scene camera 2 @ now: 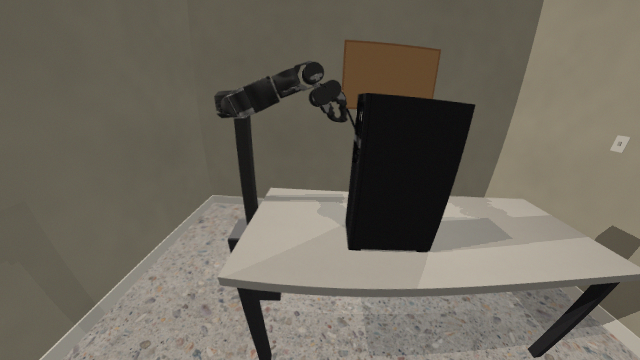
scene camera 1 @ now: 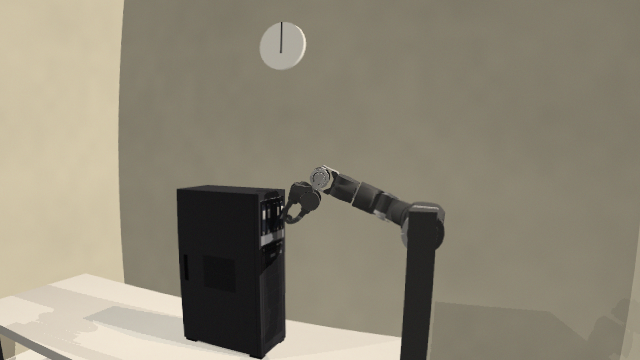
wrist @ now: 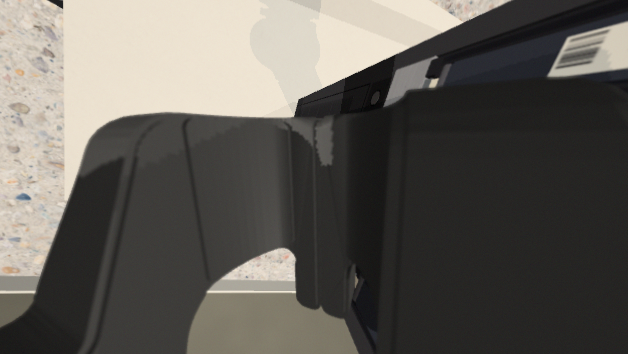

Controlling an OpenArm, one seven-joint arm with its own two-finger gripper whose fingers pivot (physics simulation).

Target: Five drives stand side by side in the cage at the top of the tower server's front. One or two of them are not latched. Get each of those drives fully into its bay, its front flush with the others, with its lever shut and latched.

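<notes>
The black tower server (scene camera 1: pixel 220 225) (scene camera 2: pixel 405 175) stands upright. Several drives (scene camera 1: pixel 272 216) stand side by side in the cage at the top of its front. One thin dark lever (scene camera 2: pixel 352 121) sticks out from the cage front, its free end tilted up and outward. My gripper (scene camera 1: pixel 287 219) (scene camera 2: pixel 344 119) (wrist: pixel 332 210) is shut, with nothing between its fingers. Its tips are close to the lever's outer part; whether they touch is unclear. In the wrist view, a dark blue drive side (wrist: pixel 500 55) with a barcode label shows past the finger, which hides most of the cage.
The tower stands on a white table (scene camera 1: pixel 45 300) (scene camera 2: pixel 300 240) (wrist: pixel 175 60). A light grey strip (scene camera 1: pixel 271 238) (wrist: pixel 410 75) runs below the cage. The arm's dark post (scene camera 1: pixel 421 290) (scene camera 2: pixel 245 165) stands in front of the tower's face. A corkboard (scene camera 2: pixel 392 72) hangs on the wall behind.
</notes>
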